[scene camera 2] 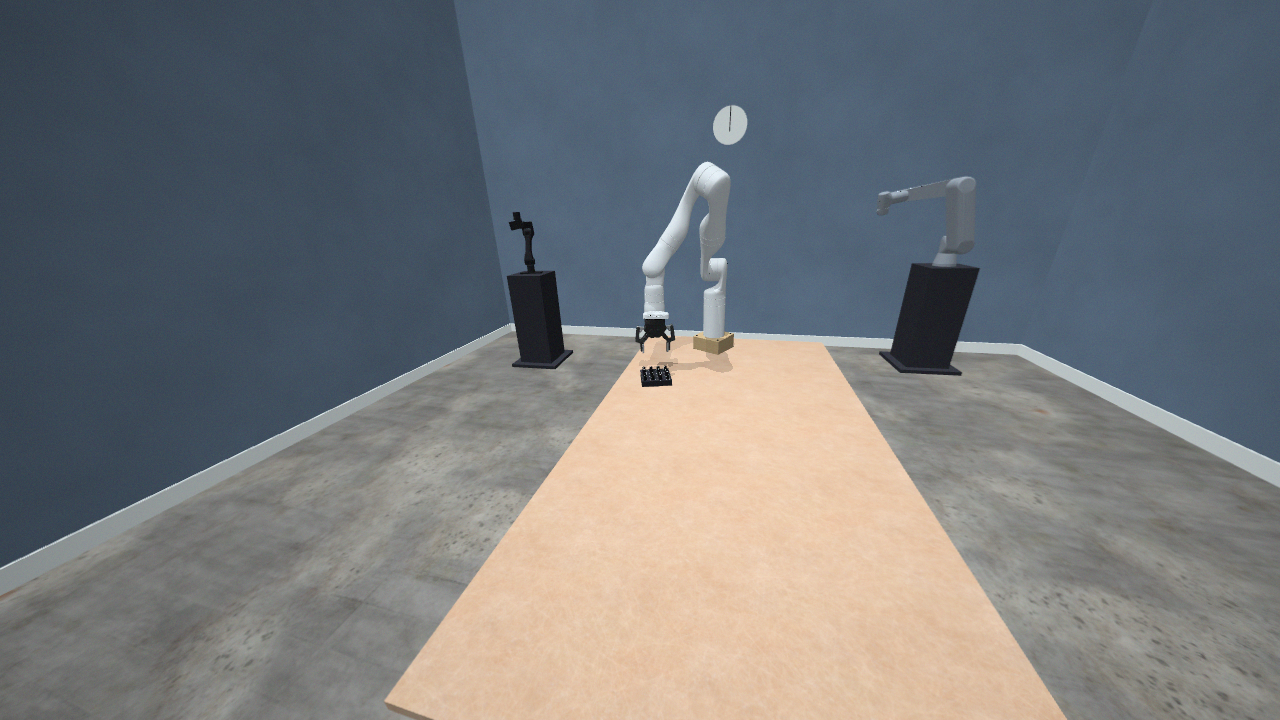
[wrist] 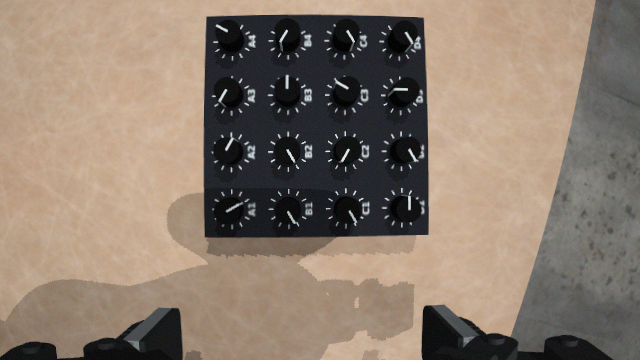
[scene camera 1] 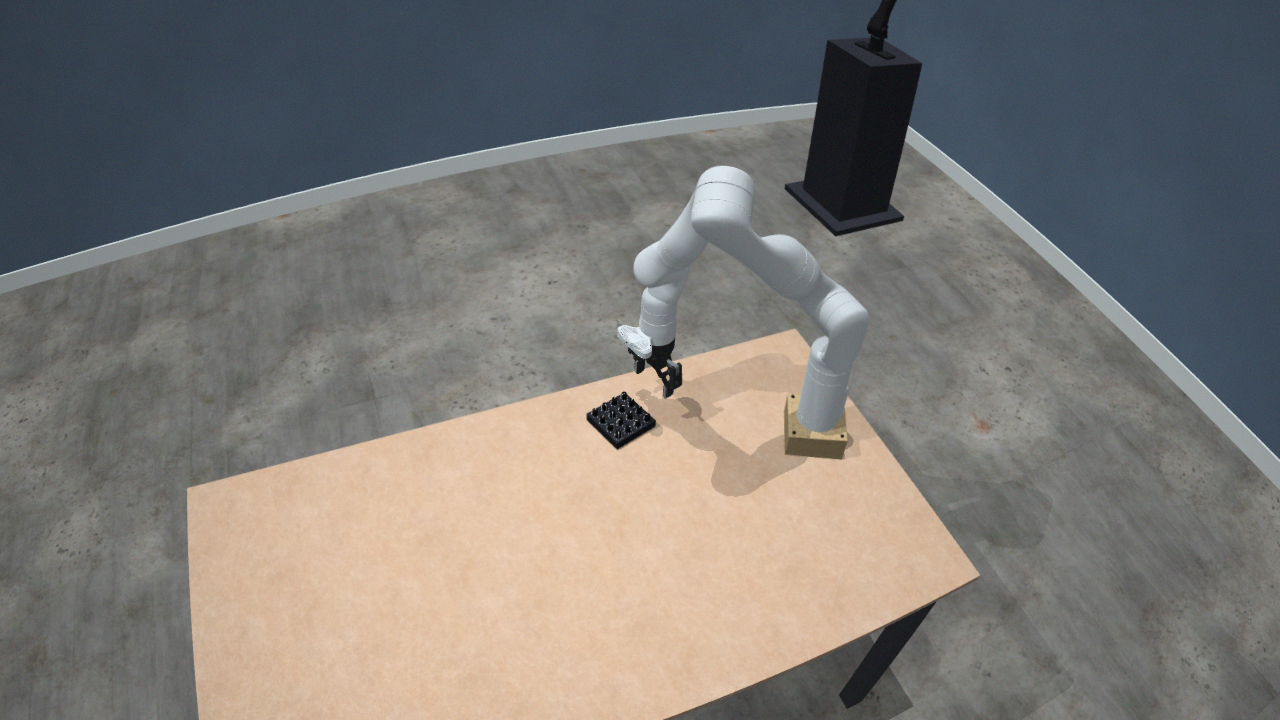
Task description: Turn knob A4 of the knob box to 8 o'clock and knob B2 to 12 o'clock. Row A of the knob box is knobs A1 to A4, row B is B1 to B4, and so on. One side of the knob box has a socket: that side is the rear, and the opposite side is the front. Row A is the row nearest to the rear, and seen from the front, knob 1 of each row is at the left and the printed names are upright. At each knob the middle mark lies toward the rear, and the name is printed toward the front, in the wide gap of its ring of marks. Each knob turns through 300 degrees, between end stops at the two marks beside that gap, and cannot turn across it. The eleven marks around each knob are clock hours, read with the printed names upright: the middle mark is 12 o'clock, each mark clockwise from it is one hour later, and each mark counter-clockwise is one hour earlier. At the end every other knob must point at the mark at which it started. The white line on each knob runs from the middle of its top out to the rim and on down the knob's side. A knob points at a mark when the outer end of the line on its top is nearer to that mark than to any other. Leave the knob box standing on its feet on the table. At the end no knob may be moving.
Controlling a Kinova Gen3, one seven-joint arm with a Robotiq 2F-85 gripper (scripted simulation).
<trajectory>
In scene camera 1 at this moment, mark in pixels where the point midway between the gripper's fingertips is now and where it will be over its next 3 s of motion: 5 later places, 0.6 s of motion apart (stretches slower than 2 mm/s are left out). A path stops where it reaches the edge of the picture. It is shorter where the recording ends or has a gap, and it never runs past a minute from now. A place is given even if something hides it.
My gripper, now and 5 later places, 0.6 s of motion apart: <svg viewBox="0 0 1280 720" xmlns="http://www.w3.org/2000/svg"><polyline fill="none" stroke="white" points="653,383 653,388 652,398 643,406 629,411 620,412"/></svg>
</trajectory>
